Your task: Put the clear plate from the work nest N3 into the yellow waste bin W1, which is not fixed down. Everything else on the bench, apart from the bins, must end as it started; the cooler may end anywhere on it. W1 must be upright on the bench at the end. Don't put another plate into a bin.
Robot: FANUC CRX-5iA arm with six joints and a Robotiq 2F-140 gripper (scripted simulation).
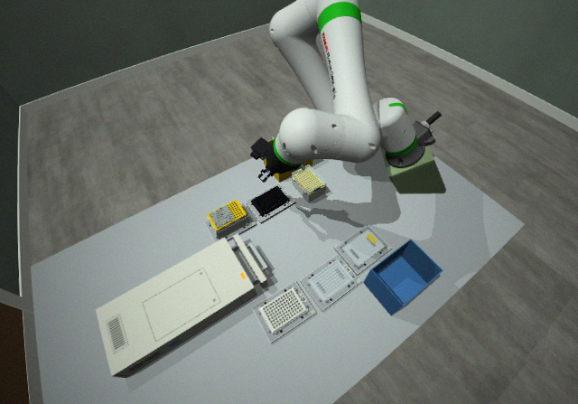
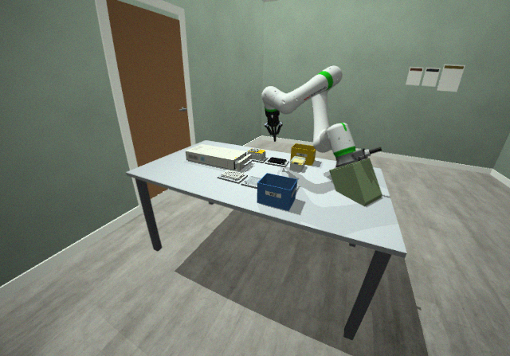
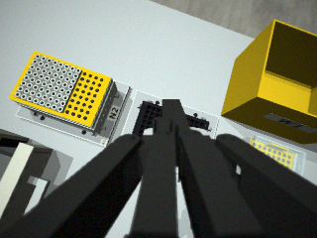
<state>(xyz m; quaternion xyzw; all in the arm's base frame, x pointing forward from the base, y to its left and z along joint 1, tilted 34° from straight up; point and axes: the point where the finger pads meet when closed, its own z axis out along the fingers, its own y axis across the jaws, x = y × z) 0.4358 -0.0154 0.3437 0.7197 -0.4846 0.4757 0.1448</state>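
The clear plate is 60 mm behind my hand, 350 mm to the left of it and 190 mm below it. Also, from my hand: yellow waste bin (180 mm behind, 180 mm to the right, 170 mm below); then yellow tube rack (150 mm ahead, 20 mm to the right, 160 mm below); then black plate (20 mm behind, 30 mm to the right, 190 mm below).
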